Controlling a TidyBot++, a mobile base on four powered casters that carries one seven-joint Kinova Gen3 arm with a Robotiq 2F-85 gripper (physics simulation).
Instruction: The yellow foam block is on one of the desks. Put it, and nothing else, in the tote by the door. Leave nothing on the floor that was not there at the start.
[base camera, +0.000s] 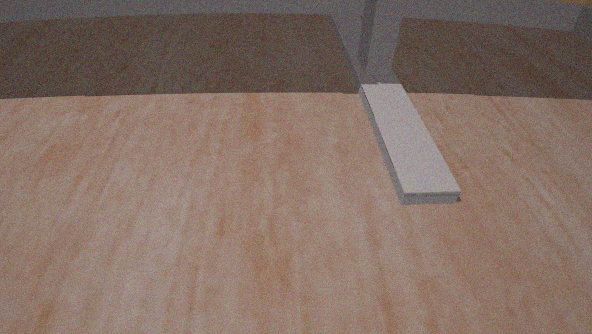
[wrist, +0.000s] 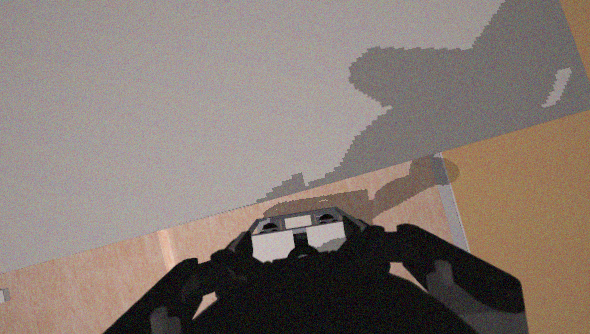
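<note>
The yellow foam block and the tote do not show in either view. My gripper is open, with its dark fingers apart at the bottom middle of the wrist view. A grey-white part with two dark round openings shows in the gap between them, seemingly part of the robot's own body lower down. A light grey desk top fills the upper left of the wrist view. The gripper shows just below its slanting edge in the picture. No yellow thing is seen between the fingers.
A pale desk foot lies on the wood floor in the base view, with a grey leg rising behind it. The arm's shadow falls across the desk. A tan wall and its grey baseboard stand at the right.
</note>
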